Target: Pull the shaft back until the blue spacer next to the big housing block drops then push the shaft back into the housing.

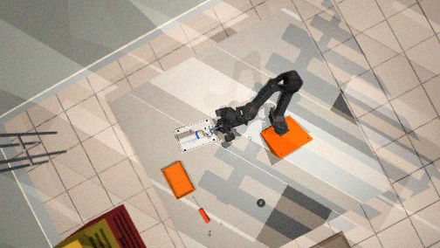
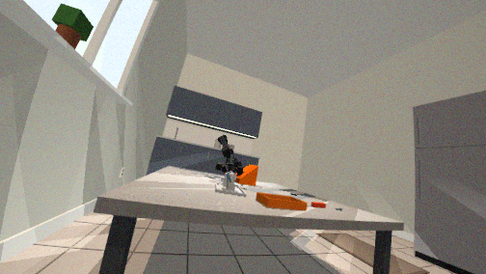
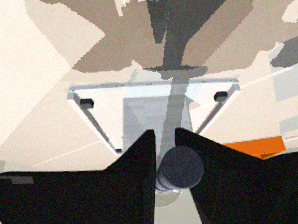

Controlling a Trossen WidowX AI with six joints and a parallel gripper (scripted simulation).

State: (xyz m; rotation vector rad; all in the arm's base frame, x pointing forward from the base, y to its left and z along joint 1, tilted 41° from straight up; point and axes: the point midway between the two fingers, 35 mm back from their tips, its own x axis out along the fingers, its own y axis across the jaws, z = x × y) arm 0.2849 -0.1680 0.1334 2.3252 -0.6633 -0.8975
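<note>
My gripper tip is now 4 cm short of the dark shaft, 1 cm to the left of it and 2 cm below it. Also, from my gripper tip: orange tray 37 cm ahead, 14 cm to the left, 5 cm below; then blue spacer 11 cm ahead, 3 cm to the right, 2 cm above.
</note>
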